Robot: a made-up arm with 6 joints. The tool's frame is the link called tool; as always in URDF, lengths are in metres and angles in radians. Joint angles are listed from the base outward.
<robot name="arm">
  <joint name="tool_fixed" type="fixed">
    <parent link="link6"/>
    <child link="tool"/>
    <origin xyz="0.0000 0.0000 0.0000"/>
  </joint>
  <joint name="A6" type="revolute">
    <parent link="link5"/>
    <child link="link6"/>
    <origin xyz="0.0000 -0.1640 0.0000" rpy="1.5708 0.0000 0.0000"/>
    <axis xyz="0 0 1"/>
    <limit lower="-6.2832" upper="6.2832"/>
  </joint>
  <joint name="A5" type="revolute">
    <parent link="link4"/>
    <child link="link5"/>
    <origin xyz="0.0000 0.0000 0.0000" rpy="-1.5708 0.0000 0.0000"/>
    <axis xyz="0 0 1"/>
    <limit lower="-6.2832" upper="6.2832"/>
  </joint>
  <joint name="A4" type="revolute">
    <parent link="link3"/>
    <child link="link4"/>
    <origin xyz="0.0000 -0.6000 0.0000" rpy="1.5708 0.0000 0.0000"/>
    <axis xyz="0 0 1"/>
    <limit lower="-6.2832" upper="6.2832"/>
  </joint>
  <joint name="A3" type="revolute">
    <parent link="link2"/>
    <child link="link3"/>
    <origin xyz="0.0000 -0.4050 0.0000"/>
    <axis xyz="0 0 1"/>
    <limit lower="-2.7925" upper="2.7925"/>
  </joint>
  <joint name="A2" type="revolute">
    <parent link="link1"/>
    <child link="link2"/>
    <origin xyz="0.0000 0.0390 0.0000" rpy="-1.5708 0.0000 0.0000"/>
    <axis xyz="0 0 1"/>
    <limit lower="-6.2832" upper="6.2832"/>
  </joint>
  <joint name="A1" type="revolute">
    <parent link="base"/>
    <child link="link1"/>
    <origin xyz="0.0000 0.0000 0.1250"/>
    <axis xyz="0 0 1"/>
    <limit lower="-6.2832" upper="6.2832"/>
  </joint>
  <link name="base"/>
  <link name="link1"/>
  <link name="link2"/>
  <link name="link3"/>
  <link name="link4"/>
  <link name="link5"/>
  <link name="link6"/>
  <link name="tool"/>
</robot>
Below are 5 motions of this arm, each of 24 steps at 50 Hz.
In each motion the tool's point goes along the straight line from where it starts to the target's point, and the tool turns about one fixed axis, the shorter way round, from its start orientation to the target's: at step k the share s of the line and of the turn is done. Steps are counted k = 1, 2, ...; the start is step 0. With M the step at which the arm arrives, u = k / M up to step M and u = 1 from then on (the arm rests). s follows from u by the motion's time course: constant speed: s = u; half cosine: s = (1 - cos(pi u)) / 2; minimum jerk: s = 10 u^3 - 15 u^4 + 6 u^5.
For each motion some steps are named. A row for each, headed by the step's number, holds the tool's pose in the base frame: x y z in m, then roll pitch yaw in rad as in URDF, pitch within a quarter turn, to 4 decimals.
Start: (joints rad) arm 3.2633 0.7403 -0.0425 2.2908 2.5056 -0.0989
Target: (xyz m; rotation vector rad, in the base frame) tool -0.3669 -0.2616 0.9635 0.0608 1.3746 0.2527
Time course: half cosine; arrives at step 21
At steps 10, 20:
10: -0.4423 -0.2151 0.8885 1.8291 1.1957 1.6429
20: -0.3677 -0.2611 0.9627 0.7773 1.2932 0.9003

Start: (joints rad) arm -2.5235 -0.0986 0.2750 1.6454 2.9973 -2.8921
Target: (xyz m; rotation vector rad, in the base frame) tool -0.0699 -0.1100 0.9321 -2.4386 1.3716 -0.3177
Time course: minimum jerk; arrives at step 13
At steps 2, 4, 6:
2: 0.0053 -0.0725 0.9585 -2.9260 -0.1044 -1.1484
4: -0.0059 -0.0781 0.9545 -2.8998 -0.0926 -1.1317
6: -0.0256 -0.0879 0.9476 -2.8533 -0.0731 -1.1018

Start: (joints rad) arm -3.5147 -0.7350 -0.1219 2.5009 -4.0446 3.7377
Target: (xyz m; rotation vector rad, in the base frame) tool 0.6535 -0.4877 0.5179 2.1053 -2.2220 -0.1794
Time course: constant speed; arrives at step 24
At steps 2, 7, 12, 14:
2: 0.6268 -0.3789 0.6608 2.8390 -0.3463 -1.3532
7: 0.6329 -0.4036 0.6283 2.8871 -0.2660 -1.4230
12: 0.6389 -0.4283 0.5958 2.9285 -0.1828 -1.4874
14: 0.6414 -0.4382 0.5829 2.9434 -0.1488 -1.5120

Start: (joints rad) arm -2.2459 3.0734 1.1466 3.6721 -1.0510 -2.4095
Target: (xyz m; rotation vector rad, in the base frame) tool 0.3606 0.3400 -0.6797 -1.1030 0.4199 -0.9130
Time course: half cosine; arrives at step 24
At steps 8, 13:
8: 0.4509 0.4024 -0.5397 -1.1214 -0.2540 -1.2265
13: 0.4129 0.3762 -0.5985 -1.1288 -0.2050 -1.1063

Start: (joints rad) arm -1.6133 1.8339 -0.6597 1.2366 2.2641 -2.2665
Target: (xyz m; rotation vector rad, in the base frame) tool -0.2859 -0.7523 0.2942 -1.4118 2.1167 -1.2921
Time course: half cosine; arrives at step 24
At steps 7, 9, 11, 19, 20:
7: 0.0417 -0.8468 0.1965 -2.2581 0.4758 -1.5852
9: -0.0044 -0.8335 0.2103 -2.2694 0.3755 -1.6586
11: -0.0557 -0.8187 0.2256 -2.2725 0.2631 -1.7363
19: -0.2438 -0.7644 0.2817 -2.2103 -0.1429 -2.0172
20: -0.2586 -0.7602 0.2861 -2.2004 -0.1738 -2.0408

